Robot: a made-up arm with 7 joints.
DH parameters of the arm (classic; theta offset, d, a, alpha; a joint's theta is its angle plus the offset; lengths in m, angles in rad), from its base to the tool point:
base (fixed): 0 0 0 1.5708
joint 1: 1.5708 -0.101 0 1.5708
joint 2: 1.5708 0 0 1.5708
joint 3: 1.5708 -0.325 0 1.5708
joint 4: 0 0 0 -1.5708
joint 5: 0 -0.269 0 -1.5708
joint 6: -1.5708 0 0 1.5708
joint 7: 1.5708 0 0 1.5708
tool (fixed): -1.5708 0 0 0
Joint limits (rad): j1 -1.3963..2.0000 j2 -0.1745..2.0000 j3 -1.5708..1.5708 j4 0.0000..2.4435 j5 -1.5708..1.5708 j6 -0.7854..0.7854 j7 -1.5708..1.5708
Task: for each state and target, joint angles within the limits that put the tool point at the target. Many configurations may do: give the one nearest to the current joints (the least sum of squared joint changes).
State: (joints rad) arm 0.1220 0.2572 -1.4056 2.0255 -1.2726 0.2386 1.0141
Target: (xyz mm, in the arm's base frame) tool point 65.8 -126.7 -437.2
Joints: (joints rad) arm 0.0791 0.0396 -1.4447 1.1631 -1.2726 0.2386 1.0141
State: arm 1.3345 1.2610 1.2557 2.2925 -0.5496 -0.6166 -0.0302
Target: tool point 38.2 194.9 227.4
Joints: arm 0.5084 1.8962 0.7732 2.2962 -0.5496 -0.6166 -0.0302
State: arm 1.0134 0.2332 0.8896 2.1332 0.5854 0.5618 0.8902
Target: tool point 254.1 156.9 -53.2
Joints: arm 0.5177 -0.1745 0.4117 2.2327 0.5854 0.5618 0.8902
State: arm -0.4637 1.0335 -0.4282 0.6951 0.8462 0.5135 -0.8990
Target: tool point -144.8 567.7 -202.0
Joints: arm -1.1389 1.4973 -0.9752 0.9508 0.8462 0.5135 -0.8990
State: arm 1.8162 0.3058 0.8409 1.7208 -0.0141 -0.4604 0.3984
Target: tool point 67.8 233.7 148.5
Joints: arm 1.7809 0.1783 0.7129 2.4415 -0.0141 -0.4604 0.3984
